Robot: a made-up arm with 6 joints.
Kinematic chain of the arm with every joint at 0, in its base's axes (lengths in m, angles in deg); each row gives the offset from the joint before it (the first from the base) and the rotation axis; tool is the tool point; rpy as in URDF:
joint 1: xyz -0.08 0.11 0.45 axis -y
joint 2: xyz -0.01 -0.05 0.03 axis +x
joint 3: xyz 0 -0.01 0.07 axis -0.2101 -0.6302 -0.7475
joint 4: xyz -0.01 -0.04 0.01 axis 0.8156 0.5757 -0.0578
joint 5: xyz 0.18 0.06 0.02 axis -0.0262 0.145 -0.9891
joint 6: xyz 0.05 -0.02 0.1 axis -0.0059 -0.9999 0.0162
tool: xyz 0.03 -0.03 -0.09 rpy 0 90 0
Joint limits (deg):
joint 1: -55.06..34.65
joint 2: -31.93..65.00
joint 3: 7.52..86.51
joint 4: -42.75..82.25
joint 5: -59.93..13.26
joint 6: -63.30..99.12
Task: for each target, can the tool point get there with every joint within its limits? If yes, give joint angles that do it. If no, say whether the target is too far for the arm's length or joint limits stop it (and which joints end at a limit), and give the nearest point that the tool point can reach.
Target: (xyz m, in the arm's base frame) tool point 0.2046 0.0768 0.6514
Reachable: yes | joints -16.56 -9.60 24.54 -28.86 -23.00 14.43
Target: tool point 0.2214 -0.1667 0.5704
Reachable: yes | joints -40.15 -1.57 55.99 35.29 -4.74 53.84
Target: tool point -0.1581 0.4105 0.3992
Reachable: no: joint limits stop it (at a limit: joint 1, joint 2, joint 3, joint 4, joint 5, joint 6) | nearest point 0.1329 0.3575 0.3892 | short by 0.296 m
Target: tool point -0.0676 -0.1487 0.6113
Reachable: yes | joints -4.55 42.64 71.41 -25.68 1.25 -48.64
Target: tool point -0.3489 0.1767 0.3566
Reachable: no: joint limits stop it (at a limit: joint 1, joint 2, joint 3, joint 5, joint 6) | nearest point -0.2434 0.1516 0.6201 | short by 0.285 m
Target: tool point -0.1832 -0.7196 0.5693
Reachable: no: too far | nearest point -0.1453 -0.3619 0.5255 | short by 0.362 m
